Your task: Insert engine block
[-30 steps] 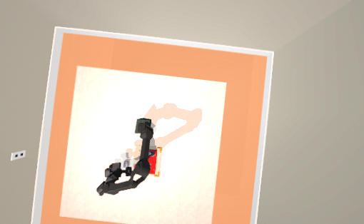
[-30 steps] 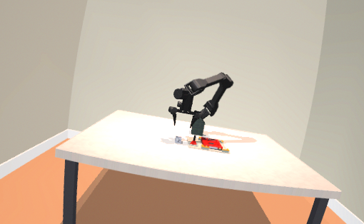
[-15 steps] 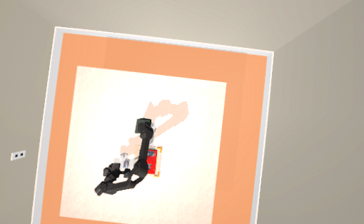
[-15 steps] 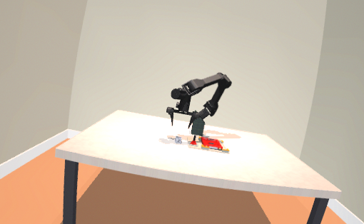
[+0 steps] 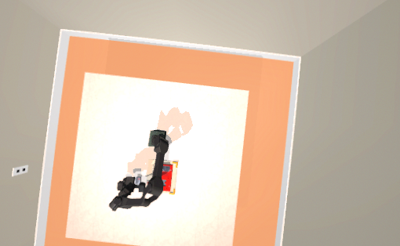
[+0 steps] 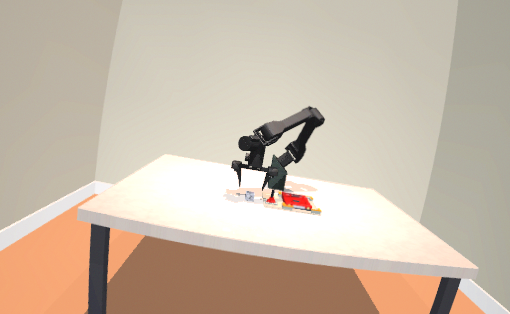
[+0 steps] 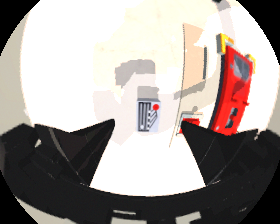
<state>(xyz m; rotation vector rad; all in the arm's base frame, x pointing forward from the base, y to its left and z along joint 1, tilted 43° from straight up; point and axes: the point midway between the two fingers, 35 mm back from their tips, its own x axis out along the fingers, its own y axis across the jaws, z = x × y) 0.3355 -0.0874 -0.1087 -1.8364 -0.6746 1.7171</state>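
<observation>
Now: gripper tip 30 mm above the grey engine block.
</observation>
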